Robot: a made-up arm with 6 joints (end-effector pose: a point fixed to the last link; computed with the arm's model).
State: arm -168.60 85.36 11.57 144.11 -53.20 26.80
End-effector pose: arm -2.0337 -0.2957 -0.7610 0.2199 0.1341 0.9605 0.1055
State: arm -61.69 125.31 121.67 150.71 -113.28 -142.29
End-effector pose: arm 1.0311 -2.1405 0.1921 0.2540 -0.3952 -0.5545 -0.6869
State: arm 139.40 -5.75 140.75 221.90 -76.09 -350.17
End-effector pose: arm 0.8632 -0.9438 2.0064 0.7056 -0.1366 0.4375 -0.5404
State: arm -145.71 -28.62 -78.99 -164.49 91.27 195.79
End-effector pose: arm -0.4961 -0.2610 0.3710 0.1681 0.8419 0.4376 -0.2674
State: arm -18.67 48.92 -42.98 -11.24 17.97 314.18
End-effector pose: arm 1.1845 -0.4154 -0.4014 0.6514 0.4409 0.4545 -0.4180
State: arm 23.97 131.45 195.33 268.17 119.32 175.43
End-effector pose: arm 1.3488 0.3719 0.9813 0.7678 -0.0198 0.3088 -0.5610
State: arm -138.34 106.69 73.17 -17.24 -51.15 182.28
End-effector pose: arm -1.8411 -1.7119 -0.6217 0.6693 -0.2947 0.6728 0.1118
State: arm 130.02 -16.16 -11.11 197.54 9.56 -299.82
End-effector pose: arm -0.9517 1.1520 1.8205 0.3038 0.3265 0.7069 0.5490
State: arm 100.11 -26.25 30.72 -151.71 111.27 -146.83
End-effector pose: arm 0.0281 0.4435 2.5108 0.6081 -0.5519 0.1096 0.5600
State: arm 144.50 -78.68 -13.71 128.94 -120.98 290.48
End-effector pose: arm 0.5861 -0.2224 1.9535 0.9021 0.4088 0.1373 0.0114
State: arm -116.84 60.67 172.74 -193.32 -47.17 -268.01
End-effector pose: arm -0.1401 -0.1875 2.2702 0.6482 -0.4599 -0.5113 0.3272
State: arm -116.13 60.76 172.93 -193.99 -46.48 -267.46
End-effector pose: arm -0.1391 -0.1886 2.2700 0.6456 -0.4531 -0.5193 0.3292
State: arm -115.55 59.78 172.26 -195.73 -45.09 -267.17
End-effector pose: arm -0.1354 -0.1769 2.2866 0.6458 -0.4363 -0.5295 0.3349
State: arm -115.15 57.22 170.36 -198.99 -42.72 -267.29
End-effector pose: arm -0.1263 -0.1448 2.3265 0.6501 -0.4051 -0.5415 0.3464
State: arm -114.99 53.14 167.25 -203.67 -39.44 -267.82
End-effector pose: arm -0.1100 -0.0917 2.3867 0.6588 -0.3596 -0.5525 0.3626
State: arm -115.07 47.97 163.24 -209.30 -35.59 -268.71
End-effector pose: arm -0.0850 -0.0211 2.4579 0.6706 -0.3035 -0.5593 0.3813
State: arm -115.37 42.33 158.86 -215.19 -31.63 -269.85
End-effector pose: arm -0.0509 0.0611 2.5274 0.6839 -0.2436 -0.5594 0.3999
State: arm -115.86 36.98 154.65 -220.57 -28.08 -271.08
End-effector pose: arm -0.0122 0.1426 2.5856 0.6966 -0.1881 -0.5539 0.4154
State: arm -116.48 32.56 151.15 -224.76 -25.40 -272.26
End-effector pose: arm 0.0253 0.2127 2.6269 0.7070 -0.1447 -0.5452 0.4266
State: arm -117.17 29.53 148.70 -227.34 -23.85 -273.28
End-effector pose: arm 0.0543 0.2614 2.6516 0.7143 -0.1180 -0.5370 0.4330
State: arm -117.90 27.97 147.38 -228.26 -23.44 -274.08
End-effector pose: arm 0.0713 0.2863 2.6630 0.7186 -0.1087 -0.5314 0.4351
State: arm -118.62 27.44 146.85 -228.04 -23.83 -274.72
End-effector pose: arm 0.0787 0.2941 2.6664 0.7209 -0.1115 -0.5280 0.4349
